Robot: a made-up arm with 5 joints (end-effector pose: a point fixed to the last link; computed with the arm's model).
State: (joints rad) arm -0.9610 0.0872 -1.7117 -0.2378 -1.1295
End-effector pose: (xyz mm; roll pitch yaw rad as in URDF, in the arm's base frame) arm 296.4 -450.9 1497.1 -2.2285 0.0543 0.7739
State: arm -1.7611 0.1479 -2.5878 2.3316 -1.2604
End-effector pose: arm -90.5 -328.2 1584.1 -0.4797 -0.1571 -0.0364
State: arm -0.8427 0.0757 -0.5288 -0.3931 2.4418
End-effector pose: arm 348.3 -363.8 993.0 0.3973 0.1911 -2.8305
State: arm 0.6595 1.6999 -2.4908 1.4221 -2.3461
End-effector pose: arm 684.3 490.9 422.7 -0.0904 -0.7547 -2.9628
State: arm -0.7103 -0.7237 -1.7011 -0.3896 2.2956
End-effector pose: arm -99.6 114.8 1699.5 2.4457 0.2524 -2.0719
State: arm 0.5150 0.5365 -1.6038 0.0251 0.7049
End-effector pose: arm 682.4 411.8 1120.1 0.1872 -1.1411 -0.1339
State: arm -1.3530 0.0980 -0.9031 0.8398 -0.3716
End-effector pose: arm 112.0 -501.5 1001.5 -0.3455 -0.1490 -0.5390
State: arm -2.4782 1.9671 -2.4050 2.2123 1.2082
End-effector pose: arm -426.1 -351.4 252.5 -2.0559 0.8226 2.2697
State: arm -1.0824 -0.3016 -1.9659 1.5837 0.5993
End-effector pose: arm 139.7 -201.9 1610.3 -0.2256 -0.8455 -1.3104
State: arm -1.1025 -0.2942 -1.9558 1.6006 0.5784
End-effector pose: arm 138.7 -212.0 1603.1 -0.2549 -0.8146 -1.2925
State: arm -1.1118 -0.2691 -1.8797 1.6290 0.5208
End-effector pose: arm 153.4 -249.8 1566.4 -0.3232 -0.6908 -1.2068
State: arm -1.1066 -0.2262 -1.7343 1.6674 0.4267
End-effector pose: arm 181.1 -305.9 1492.2 -0.3775 -0.4658 -1.0848
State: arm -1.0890 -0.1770 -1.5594 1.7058 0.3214
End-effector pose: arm 209.6 -351.8 1396.0 -0.3750 -0.2031 -0.9632
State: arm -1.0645 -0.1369 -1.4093 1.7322 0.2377
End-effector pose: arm 230.3 -372.3 1310.8 -0.3327 0.0093 -0.8589
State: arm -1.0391 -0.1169 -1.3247 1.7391 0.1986
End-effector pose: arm 243.4 -374.2 1263.7 -0.2986 0.1159 -0.7933
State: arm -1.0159 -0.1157 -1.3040 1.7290 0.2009
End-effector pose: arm 252.9 -369.5 1254.2 -0.2964 0.1275 -0.7720
